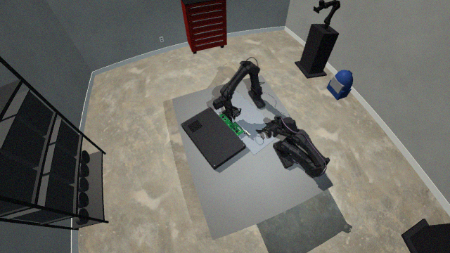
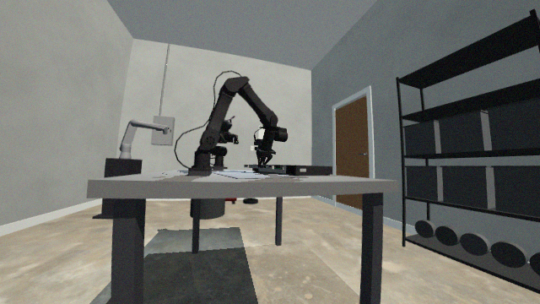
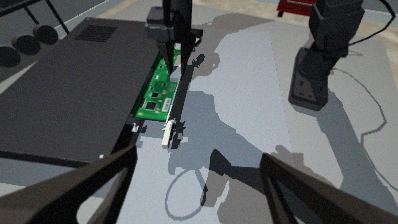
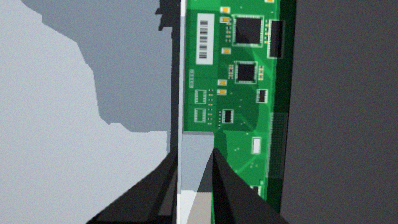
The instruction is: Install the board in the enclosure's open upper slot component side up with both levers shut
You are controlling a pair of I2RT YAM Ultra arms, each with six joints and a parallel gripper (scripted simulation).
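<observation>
Now: right hand 100 mm past the pale mat, 30 mm to the left of it and 50 mm above it. The rest, counted from my right hand: black enclosure (160 mm ahead, 70 mm to the left, 10 mm below).
</observation>
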